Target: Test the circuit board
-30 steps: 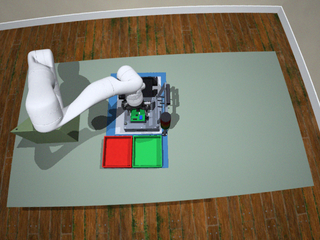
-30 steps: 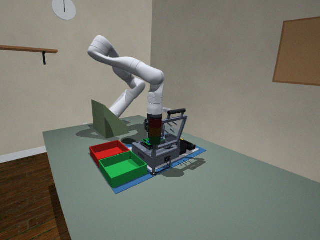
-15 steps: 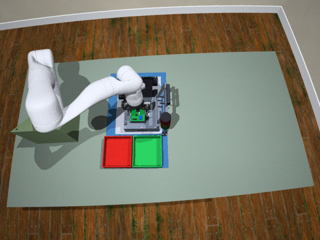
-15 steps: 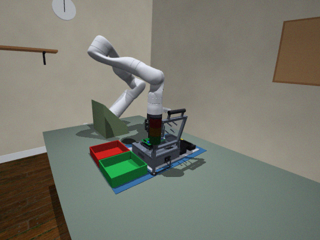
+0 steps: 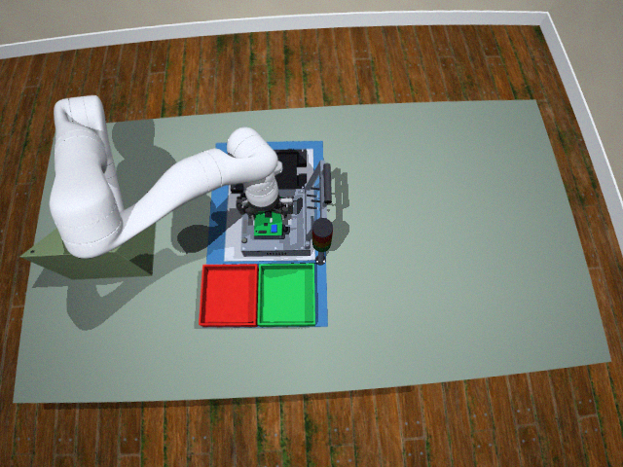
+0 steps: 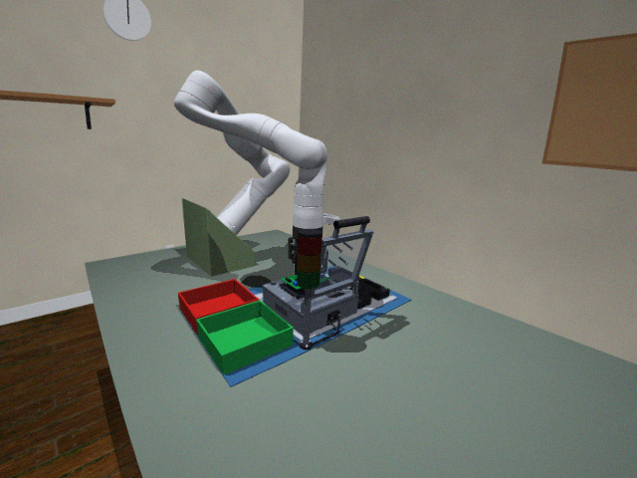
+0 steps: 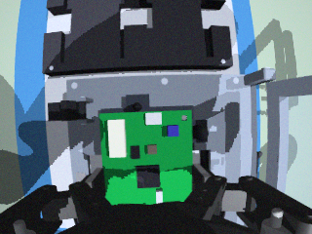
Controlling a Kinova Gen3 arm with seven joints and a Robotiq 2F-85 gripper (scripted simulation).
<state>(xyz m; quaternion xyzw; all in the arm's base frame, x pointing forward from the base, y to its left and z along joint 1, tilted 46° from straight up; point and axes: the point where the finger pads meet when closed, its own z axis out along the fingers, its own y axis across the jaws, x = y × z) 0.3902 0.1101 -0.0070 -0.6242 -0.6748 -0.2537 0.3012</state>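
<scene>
The green circuit board is right at my hand. Round my hand: nest 10 mm ahead, 10 mm to the left, 20 mm below; black latch hook 60 mm behind, 60 mm to the left; clear lid 130 mm ahead, 100 mm above.
</scene>
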